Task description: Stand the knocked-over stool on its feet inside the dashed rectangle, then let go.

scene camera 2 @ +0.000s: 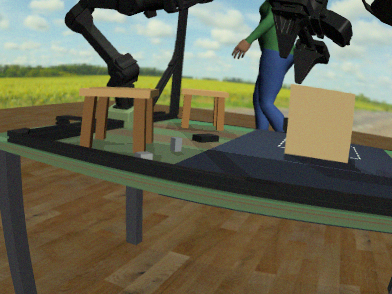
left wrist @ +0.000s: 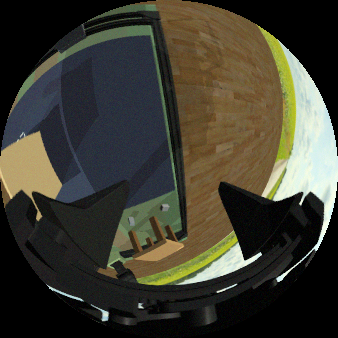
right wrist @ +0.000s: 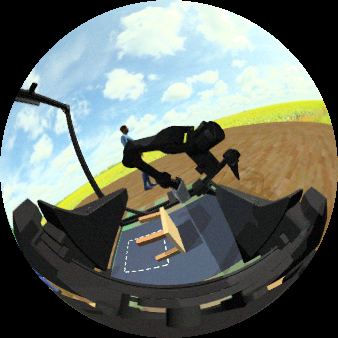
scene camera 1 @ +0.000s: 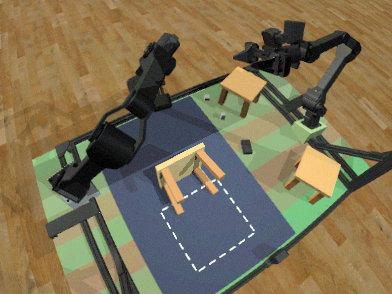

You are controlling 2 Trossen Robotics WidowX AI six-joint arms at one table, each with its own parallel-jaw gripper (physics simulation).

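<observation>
The knocked-over stool (scene camera 1: pixel 187 165) (scene camera 2: pixel 320 124) (left wrist: pixel 30 165) (right wrist: pixel 172 232) lies on its side on the dark blue mat. Its seat stands on edge, and its legs point toward the dashed rectangle (scene camera 1: pixel 198 270) (right wrist: pixel 125 272), with leg ends around the rectangle's near edge. My left gripper (scene camera 2: pixel 292 67) (left wrist: pixel 175 186) is open and empty, above the table on the seat side of the stool, apart from it. Its fingertips are hard to make out in scene camera 1. My right gripper (scene camera 1: pixel 241 62) is open and empty, high near the table's back right, far from the stool.
An upright stool (scene camera 1: pixel 243 84) (scene camera 2: pixel 120 92) (left wrist: pixel 160 251) stands below the right gripper in scene camera 1. Another upright stool (scene camera 1: pixel 318 172) (scene camera 2: pixel 205 93) stands at the right. A black block (scene camera 1: pixel 246 146) (scene camera 2: pixel 205 137) and two small grey blocks (scene camera 1: pixel 207 97) (scene camera 1: pixel 223 116) lie beside the mat.
</observation>
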